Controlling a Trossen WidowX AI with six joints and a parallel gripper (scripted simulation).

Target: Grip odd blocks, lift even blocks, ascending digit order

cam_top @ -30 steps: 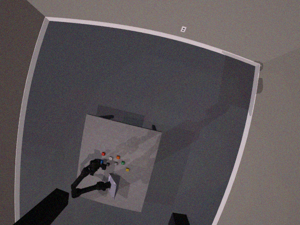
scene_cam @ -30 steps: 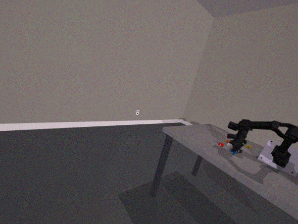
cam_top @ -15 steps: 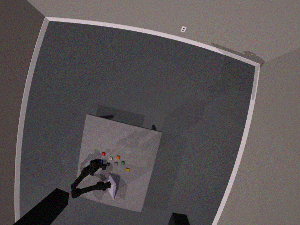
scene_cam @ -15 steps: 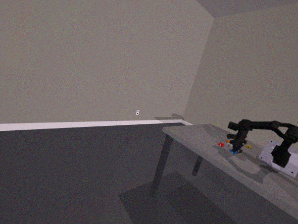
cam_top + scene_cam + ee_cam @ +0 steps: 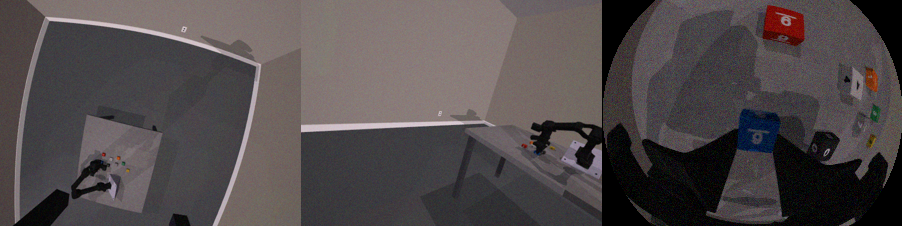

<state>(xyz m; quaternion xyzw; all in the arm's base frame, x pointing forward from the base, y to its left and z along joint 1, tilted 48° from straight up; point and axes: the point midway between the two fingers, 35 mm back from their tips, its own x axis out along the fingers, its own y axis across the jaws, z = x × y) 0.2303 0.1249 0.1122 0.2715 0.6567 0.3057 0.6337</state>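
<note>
Right now my gripper tip is 110 mm short of the red block and 10 mm to the left of it. From my gripper tip the other things lie so: blue block 10 mm ahead; dark block 10 mm behind, 90 mm to the right; orange block 120 mm ahead, 190 mm to the right.
</note>
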